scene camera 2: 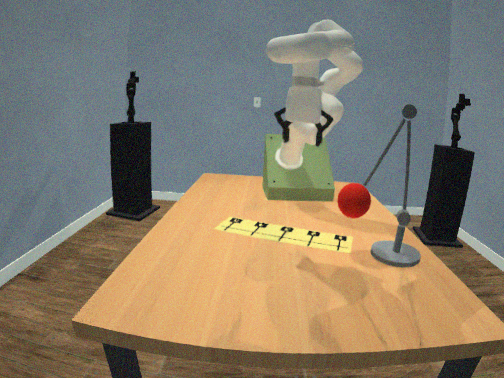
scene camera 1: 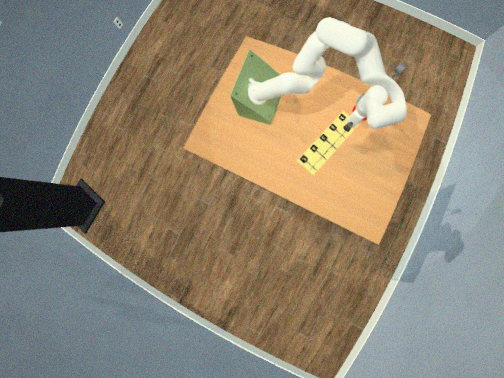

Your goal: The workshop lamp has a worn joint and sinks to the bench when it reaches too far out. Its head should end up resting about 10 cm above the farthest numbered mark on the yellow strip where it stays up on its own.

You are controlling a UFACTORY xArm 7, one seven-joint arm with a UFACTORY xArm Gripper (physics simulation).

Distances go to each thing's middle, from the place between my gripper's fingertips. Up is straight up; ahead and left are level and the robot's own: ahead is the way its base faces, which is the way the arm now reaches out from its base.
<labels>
Now: the yellow strip [scene camera 2: 327,241] 29 cm below my hand, 3 cm to the right of it and 3 cm behind it. Also, from my hand: round grey base [scene camera 2: 395,253] (32 cm to the left, 24 cm below, 4 cm ahead).
</labels>
